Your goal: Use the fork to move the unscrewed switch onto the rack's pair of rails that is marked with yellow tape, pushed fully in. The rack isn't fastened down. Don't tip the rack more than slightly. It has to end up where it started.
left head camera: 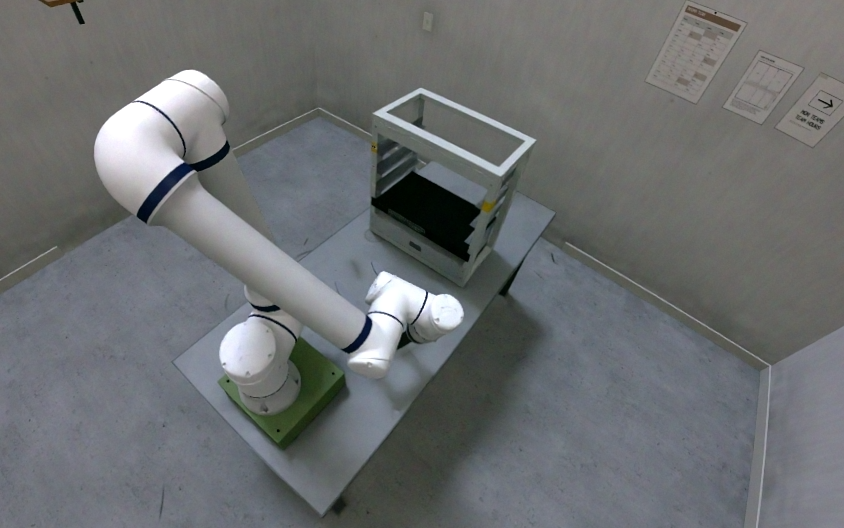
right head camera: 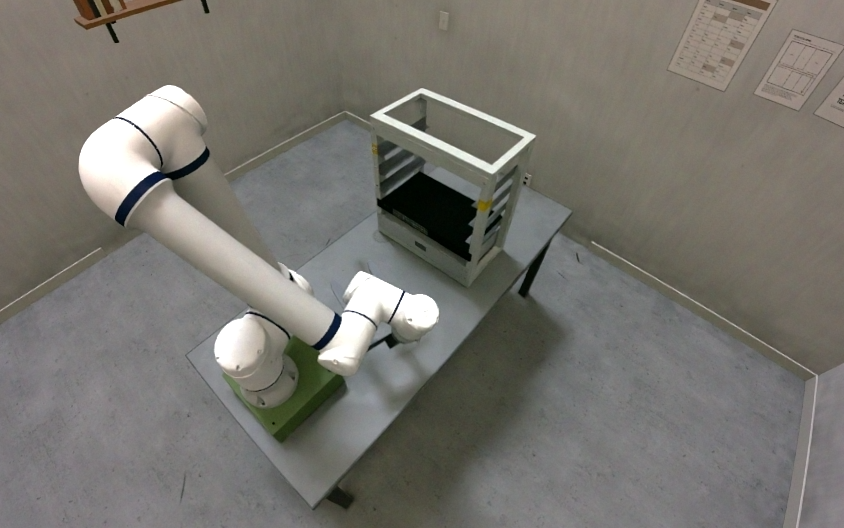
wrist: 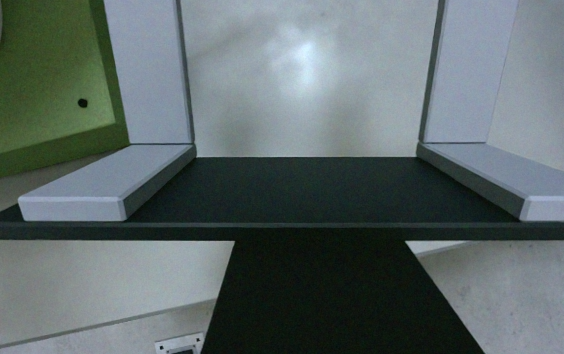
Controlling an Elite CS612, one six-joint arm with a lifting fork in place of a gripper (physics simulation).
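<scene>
The light grey rack (left head camera: 435,143) (right head camera: 435,144) stands upright toward the far end of the table. A black, flat switch (left head camera: 429,202) (right head camera: 435,205) lies low inside it. Whether this is one unit or a stack, and any screws, cannot be made out. Yellow tape (left head camera: 488,206) (right head camera: 484,204) marks the front right post above the black surface; a matching piece of yellow tape (left head camera: 374,148) (right head camera: 374,149) is on the left post. My fork (wrist: 307,60) carries no load; its two pale tines run up out of the wrist view. It is apart from the rack and mostly hidden under the wrist in the head views.
The green base block (left head camera: 317,373) (right head camera: 314,379) (wrist: 60,65) carries the arm at the near end of the grey table (left head camera: 336,460) (right head camera: 323,460). Walls stand behind the rack. A small metal plate (wrist: 165,346) shows at the wrist view's bottom edge.
</scene>
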